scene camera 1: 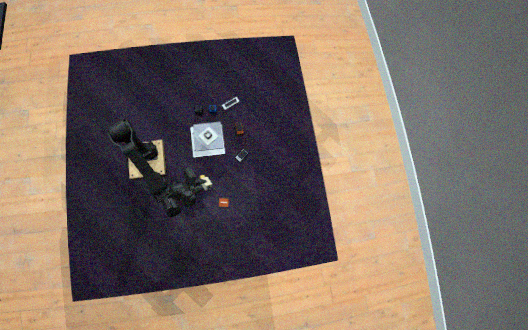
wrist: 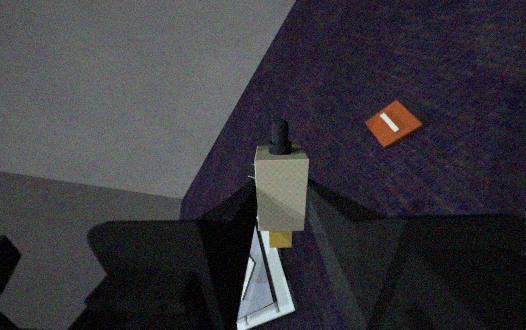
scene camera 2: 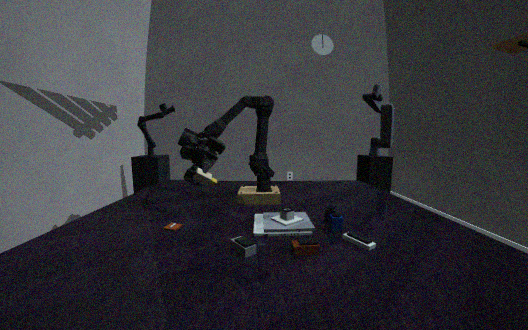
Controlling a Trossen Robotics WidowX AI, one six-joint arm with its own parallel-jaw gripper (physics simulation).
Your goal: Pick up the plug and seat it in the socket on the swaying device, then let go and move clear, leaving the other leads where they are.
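Observation:
The plug (scene camera 1: 206, 183) (scene camera 2: 204, 174) (wrist: 281, 195) has a cream body, a yellow tip and a black cable stub. My gripper (scene camera 1: 200, 183) (scene camera 2: 199, 173) (wrist: 279, 185) is shut on its body and holds it tilted, above the dark mat. In the wrist view the yellow tip points to the bottom of the view and the black stub to the top. The device is a grey-white slab (scene camera 1: 208, 148) (scene camera 2: 270, 228) (wrist: 286, 295) with a raised square socket (scene camera 1: 208, 135) (scene camera 2: 287, 214) on top. The plug is apart from the socket, to the left of the device in scene camera 2.
An orange tile (scene camera 1: 223, 202) (scene camera 2: 173, 226) (wrist: 393, 123) lies near the arm. Around the device are a grey block (scene camera 1: 242, 155) (scene camera 2: 244, 246), an orange-brown block (scene camera 1: 240, 129) (scene camera 2: 305, 247), a white block (scene camera 1: 230, 103) (scene camera 2: 359, 241), a blue block (scene camera 1: 213, 108) (scene camera 2: 334, 223) and a black block (scene camera 1: 198, 110).

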